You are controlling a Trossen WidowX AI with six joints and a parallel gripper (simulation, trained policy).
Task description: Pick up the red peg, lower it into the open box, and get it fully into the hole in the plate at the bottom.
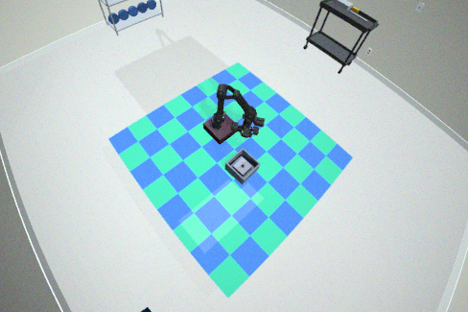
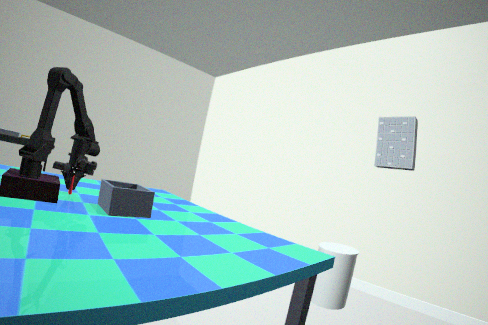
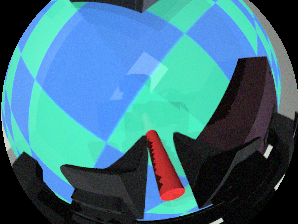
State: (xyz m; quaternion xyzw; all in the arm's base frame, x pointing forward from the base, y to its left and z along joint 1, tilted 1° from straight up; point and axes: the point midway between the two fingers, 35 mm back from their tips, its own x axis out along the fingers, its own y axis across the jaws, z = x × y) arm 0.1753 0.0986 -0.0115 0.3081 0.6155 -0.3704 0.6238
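The red peg is 1 cm to the left of my gripper tip and 2 cm above it. From my gripper tip the other things lie so: grey plate 16 cm ahead, 20 cm to the right, 3 cm above; then box 16 cm ahead, 20 cm to the right, 1 cm above.
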